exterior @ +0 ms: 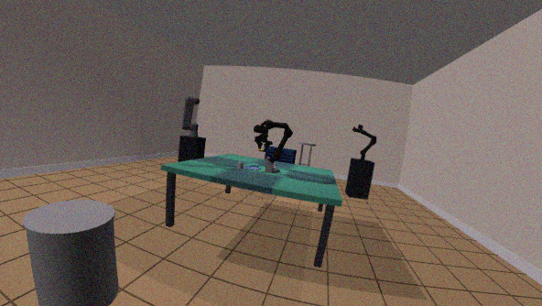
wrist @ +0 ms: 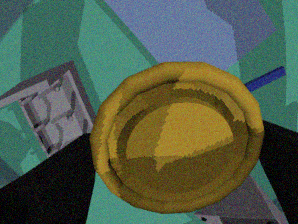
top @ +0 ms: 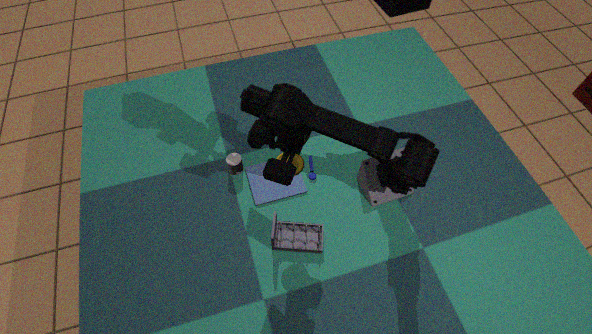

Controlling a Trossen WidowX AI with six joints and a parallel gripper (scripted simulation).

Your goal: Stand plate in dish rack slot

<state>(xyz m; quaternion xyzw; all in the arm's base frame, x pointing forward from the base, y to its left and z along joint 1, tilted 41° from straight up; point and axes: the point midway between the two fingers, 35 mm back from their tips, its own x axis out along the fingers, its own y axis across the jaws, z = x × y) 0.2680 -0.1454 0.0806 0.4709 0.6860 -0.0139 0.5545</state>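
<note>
My gripper tip is now 20 mm short of the grey dish rack, 120 mm to the right of it and 140 mm above it. Round my gripper tip: blue spoon (100 mm behind, 60 mm to the right, 160 mm below); then blue mat (10 mm ahead, 70 mm to the right, 160 mm below); then yellow plate (10 mm above).
</note>
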